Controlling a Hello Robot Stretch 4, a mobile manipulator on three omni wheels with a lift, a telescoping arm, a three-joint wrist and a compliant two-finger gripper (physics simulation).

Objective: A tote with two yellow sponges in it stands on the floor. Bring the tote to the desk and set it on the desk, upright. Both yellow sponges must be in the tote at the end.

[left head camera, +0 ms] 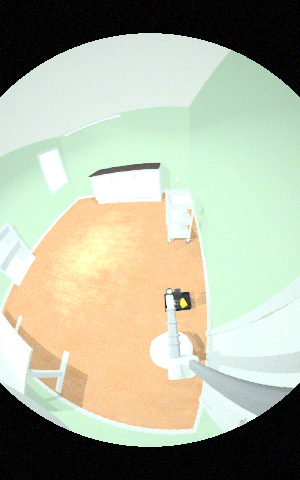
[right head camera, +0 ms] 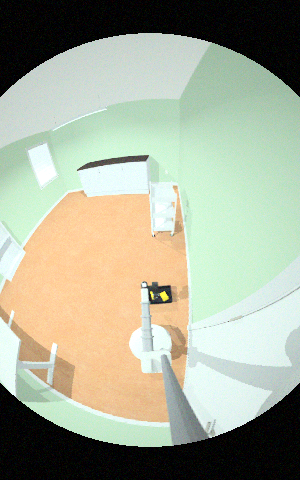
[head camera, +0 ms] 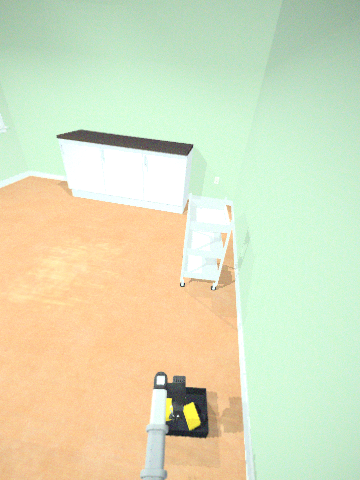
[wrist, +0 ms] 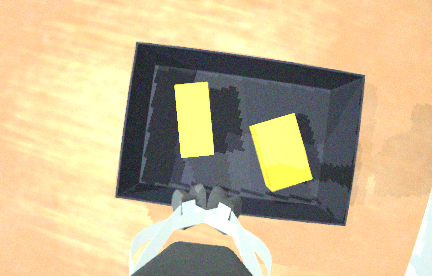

Scene:
same spot on white cabinet with dark top: (right head camera: pixel 130 174) = (head camera: pixel 158 176)
same spot on white wheeled cart: (right head camera: pixel 161 194) = (head camera: pixel 207 219)

